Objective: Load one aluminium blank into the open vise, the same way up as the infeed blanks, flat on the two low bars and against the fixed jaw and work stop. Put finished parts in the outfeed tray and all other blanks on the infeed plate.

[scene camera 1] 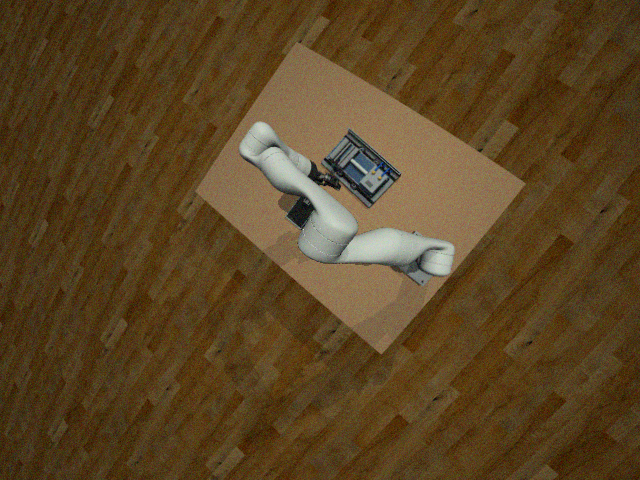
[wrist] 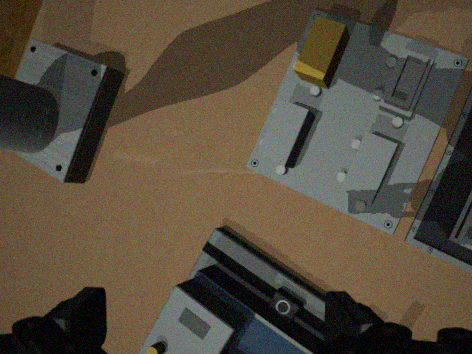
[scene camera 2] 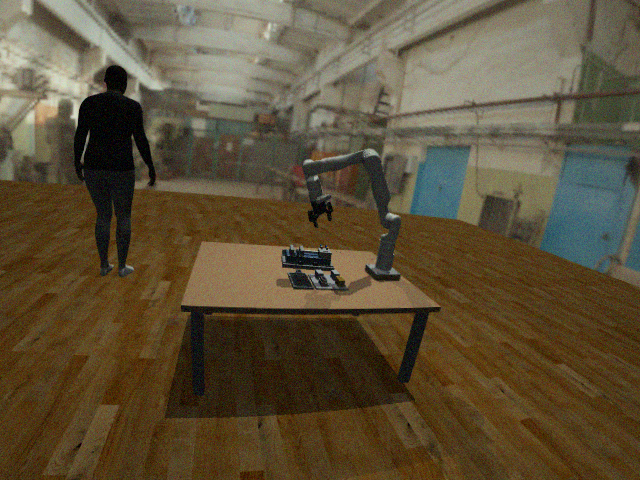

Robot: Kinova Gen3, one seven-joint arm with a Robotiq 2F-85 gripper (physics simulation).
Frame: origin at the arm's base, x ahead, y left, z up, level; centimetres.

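Seen in the pictures: gripper, fingertip midpoint: [scene camera 1: 328, 186] [wrist: 215, 315] [scene camera 2: 323, 224]; arm's base, link origin: [wrist: 35, 120] [scene camera 2: 382, 267].
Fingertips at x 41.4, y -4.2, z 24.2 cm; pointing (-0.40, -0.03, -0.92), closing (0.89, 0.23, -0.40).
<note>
Offsets run from my fingertips to a thing's top centre. "pt": to the spot under its first point.
My gripper [scene camera 1: 336, 181] [scene camera 2: 321, 217] [wrist: 215, 315] is open and empty, high above the table beside the vise. The vise {dx -0.1, dy -15.1, dz -18.4 cm} [scene camera 1: 369, 181] [scene camera 2: 325, 255] [wrist: 250, 255] shows partly at the wrist view's bottom edge; its jaws and low bars are hidden there. The grey infeed plate {dx -0.8, dy +13.3, dz -27.5 cm} [scene camera 2: 330, 287] [wrist: 330, 125] bears two plain grey blanks, one {dx -6.6, dy +9.6, dz -23.9 cm} [wrist: 290, 130] at the left and one {dx +2.3, dy +8.2, dz -23.9 cm} [wrist: 377, 157] nearer the tray. A pocketed grey piece {dx +3.8, dy +17.1, dz -24.0 cm} [wrist: 412, 80] lies in shadow at its upper right. The dark outfeed tray [scene camera 1: 298, 214] [scene camera 2: 301, 281] [wrist: 440, 205] is partly cut off; a grey piece {pt dx +11.9, dy +5.2, dz -24.2 cm} [wrist: 465, 227] shows at the frame edge.
A yellow block {dx -5.0, dy +18.6, dz -23.9 cm} [scene camera 2: 339, 279] [wrist: 320, 47] stands on a corner of the infeed plate, beside small round pins. The robot base [scene camera 1: 421, 279] [scene camera 2: 382, 273] [wrist: 75, 125] is near a table edge. A person [scene camera 2: 111, 134] stands beyond the table. The arm hides the infeed plate in scene camera 1.
</note>
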